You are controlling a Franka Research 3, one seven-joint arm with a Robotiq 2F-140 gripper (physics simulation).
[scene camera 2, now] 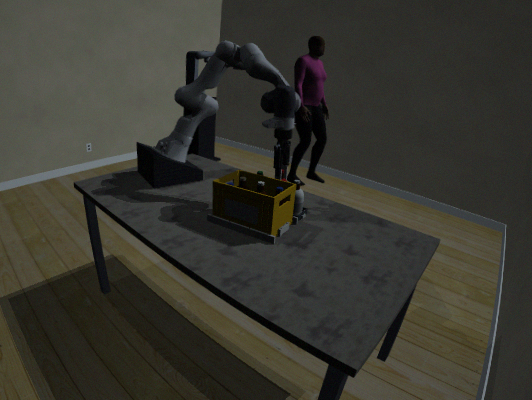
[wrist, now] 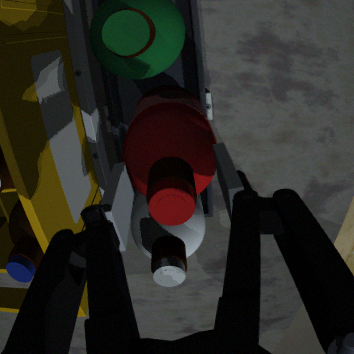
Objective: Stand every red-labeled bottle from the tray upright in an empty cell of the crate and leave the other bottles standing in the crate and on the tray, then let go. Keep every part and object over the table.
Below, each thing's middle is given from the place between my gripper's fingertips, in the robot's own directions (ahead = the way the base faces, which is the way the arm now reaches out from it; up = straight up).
Now: hand 30 mm above the red-labeled bottle [wrist: 167,149].
